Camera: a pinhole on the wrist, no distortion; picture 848 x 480 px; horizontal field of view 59.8 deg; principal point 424.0 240.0 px. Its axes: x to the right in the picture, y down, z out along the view. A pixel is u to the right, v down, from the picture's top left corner.
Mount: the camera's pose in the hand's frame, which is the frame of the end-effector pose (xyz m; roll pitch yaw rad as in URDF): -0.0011 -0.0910 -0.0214 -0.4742 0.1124 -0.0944
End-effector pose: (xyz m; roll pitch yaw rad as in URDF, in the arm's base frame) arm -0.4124 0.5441 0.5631 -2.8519 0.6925 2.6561
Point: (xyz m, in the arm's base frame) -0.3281 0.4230 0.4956
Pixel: 74.9 147.1
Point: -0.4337 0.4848 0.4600
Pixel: 638.7 222.3
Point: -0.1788 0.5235 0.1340
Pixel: 462.4 347.4
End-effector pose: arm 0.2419 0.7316 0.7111 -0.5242 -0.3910 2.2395
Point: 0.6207 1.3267 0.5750
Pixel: behind the camera
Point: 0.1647 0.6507 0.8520
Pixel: 446.3 299.6
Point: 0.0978 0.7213 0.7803
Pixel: outside the picture
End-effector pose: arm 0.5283 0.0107 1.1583 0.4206 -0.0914 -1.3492
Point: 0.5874 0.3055 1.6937
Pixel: 26.6 439.1
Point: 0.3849 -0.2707 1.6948
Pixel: 687.8 59.6
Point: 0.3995 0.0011 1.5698
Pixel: 353.8 118.5
